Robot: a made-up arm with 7 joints.
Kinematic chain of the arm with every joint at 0, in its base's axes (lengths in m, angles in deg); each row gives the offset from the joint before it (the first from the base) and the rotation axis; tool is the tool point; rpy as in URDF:
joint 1: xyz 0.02 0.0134 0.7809 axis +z
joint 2: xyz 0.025 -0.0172 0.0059 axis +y
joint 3: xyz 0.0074 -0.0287 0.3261 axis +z
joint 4: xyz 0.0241 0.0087 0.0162 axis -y
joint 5: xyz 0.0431 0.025 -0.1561 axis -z
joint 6: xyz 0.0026 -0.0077 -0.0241 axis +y
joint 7: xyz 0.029 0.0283 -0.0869 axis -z
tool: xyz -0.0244 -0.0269 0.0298 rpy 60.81 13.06 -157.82
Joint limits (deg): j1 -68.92..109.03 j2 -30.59..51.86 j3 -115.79..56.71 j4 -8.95..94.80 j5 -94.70..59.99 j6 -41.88..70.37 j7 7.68..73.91
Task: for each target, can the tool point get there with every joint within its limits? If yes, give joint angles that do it. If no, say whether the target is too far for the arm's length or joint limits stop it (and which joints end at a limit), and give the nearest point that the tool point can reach.
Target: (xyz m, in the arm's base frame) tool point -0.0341 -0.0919 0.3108
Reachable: no: joint limits stop it (at a limit: joint 1, joint 2, joint 7) | nearest point 0.0440 -0.2236 0.7347 | short by 0.451 m
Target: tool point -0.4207 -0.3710 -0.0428
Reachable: no: too far | nearest point -0.0344 -0.3149 0.7490 | short by 0.883 m
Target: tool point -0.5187 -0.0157 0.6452
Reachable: no: joint limits stop it (at a limit: joint 2, joint 3, joint 5, joint 7) | nearest point -0.2812 -0.0029 0.9307 | short by 0.372 m
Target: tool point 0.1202 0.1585 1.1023
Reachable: yes | joints 31.46 -14.36 26.35 70.03 -51.84 37.42 43.98
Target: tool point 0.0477 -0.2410 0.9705
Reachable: yes | joints -23.82 7.97 -84.00 48.33 -11.20 45.77 55.78
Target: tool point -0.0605 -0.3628 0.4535
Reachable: no: joint limits stop it (at a limit: joint 1, joint 2, joint 7) | nearest point 0.0154 -0.3284 0.7315 | short by 0.290 m
